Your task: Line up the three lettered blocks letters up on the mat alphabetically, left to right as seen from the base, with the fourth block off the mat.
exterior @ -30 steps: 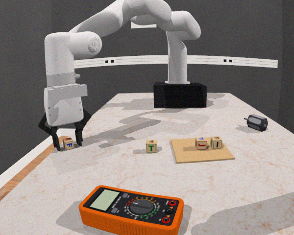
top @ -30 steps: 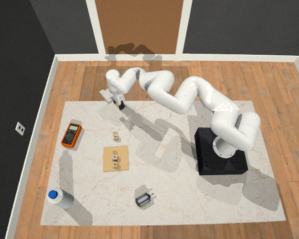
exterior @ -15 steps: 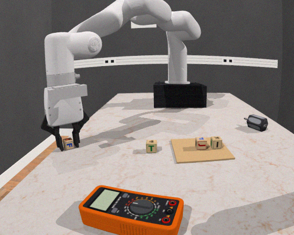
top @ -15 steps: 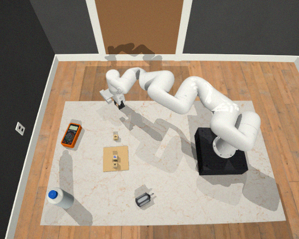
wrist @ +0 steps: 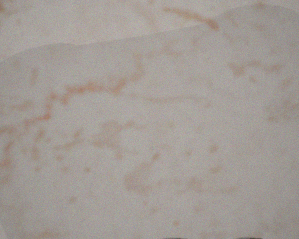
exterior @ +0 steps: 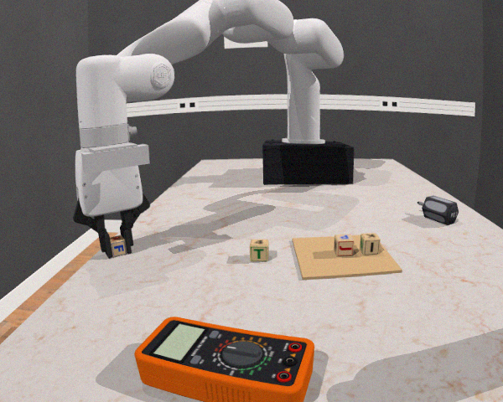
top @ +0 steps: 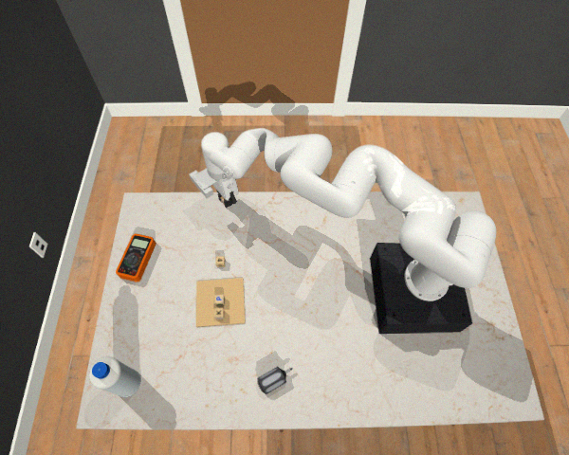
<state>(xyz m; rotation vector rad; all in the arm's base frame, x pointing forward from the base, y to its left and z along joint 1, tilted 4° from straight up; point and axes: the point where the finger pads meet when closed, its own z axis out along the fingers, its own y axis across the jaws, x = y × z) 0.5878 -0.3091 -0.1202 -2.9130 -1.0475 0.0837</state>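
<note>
My hand is 10 mm past the tan mat, 350 mm to the right of it and 20 mm above it. Round my hand: black plug adapter 180 mm behind, 570 mm to the left; orange multimeter 260 mm ahead, 220 mm to the left.
</note>
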